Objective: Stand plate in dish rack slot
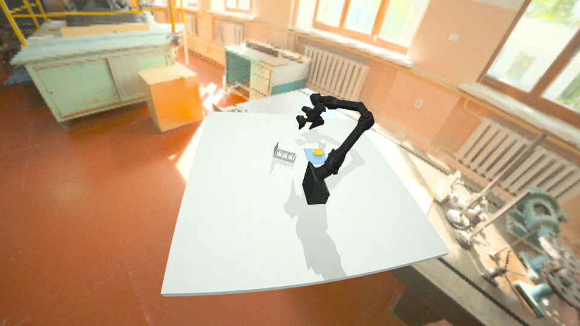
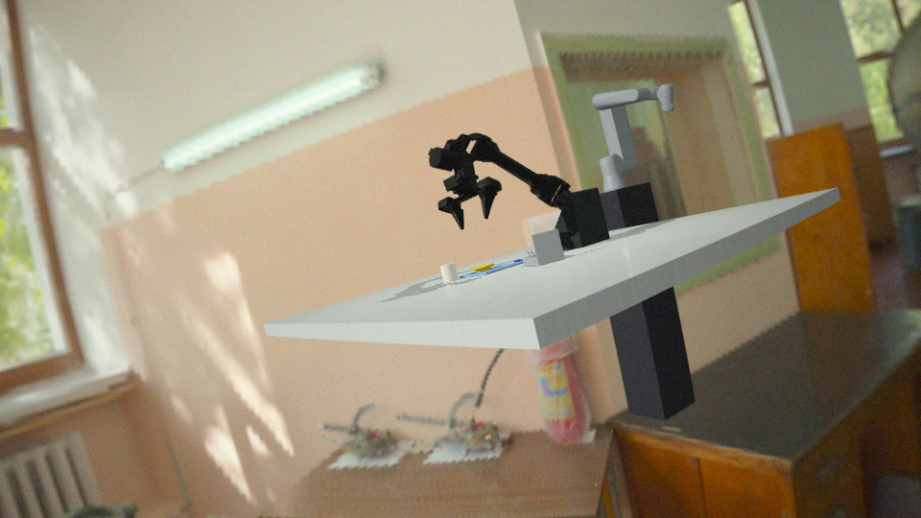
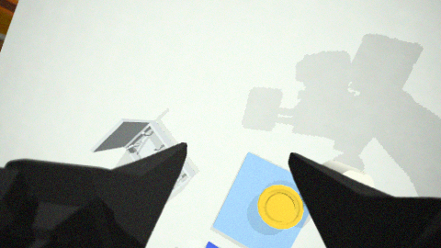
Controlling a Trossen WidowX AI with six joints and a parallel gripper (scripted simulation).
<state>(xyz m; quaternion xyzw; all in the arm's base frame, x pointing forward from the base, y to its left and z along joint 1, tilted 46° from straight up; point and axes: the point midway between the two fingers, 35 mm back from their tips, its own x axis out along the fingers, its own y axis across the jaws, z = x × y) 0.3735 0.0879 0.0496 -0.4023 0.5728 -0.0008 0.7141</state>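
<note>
Right now the yellow plate is 60 mm behind my gripper tip, 110 mm to the right of it and 130 mm below it. The rest, counted from my gripper tip: blue mat (80 mm behind, 100 mm to the right, 140 mm below); then white cup (30 mm ahead, 160 mm to the right, 120 mm below); then grey dish rack (120 mm behind, 110 mm to the left, 120 mm below).
</note>
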